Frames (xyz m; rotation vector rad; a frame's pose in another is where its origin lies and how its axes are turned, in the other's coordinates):
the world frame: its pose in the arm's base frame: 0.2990 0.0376 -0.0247 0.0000 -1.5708 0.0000
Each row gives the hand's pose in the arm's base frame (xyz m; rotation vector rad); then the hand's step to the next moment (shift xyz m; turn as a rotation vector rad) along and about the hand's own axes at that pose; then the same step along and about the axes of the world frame.
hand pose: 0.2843 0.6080 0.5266 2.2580 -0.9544 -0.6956
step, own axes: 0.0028 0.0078 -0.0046 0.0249 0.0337 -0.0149
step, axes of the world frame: 0.0079 -0.0052 -0.0012 0.0275 -0.0336 -0.0095
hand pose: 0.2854 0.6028 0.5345 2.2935 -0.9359 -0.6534
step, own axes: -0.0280 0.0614 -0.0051 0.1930 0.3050 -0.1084
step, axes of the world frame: 0.0504 -0.0140 0.0429 0.2372 -0.2887 -0.0492
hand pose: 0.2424 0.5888 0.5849 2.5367 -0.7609 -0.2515
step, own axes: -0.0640 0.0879 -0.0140 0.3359 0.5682 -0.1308
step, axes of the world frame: 0.0579 -0.0232 0.0902 0.3809 -0.5524 -0.0505
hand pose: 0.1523 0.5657 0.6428 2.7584 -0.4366 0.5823
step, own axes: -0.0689 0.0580 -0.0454 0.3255 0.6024 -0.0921
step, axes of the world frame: 0.0226 -0.0217 0.0959 0.3498 -0.5942 -0.0428
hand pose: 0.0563 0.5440 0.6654 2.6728 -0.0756 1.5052
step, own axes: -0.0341 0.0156 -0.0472 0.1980 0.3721 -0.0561
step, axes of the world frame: -0.0042 -0.0112 0.0591 0.2130 -0.3671 -0.0255
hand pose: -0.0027 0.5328 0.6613 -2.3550 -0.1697 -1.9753
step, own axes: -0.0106 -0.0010 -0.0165 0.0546 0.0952 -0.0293
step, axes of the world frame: -0.0076 -0.0014 0.0181 0.0610 -0.0955 0.0074
